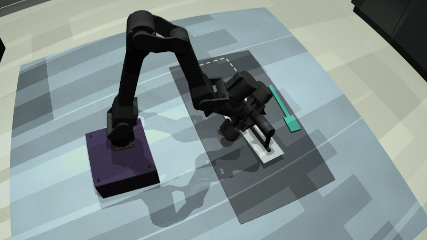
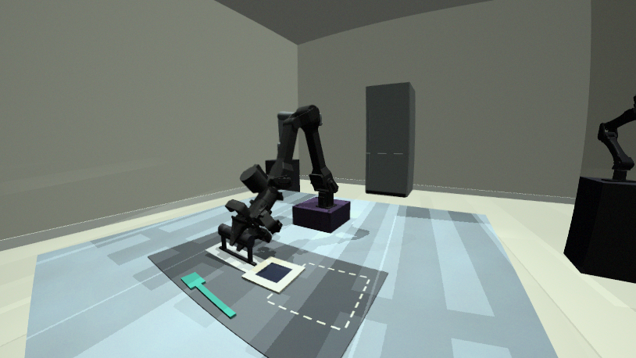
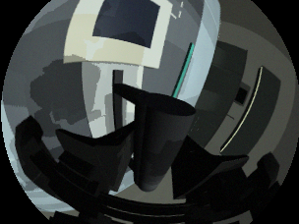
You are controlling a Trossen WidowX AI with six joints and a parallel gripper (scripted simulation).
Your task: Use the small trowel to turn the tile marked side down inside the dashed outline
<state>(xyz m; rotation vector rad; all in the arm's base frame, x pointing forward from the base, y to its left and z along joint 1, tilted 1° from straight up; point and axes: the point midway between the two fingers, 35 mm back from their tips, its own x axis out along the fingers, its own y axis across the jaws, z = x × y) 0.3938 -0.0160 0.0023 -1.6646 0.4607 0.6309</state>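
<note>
Now: the tile 110 mm to the left of my gripper tip, 50 mm below it and 40 mm behind it. Also, from my gripper tip: teal tool 120 mm ahead, 50 mm below, 30 mm to the left; trowel 30 mm behind, 10 mm below.
</note>
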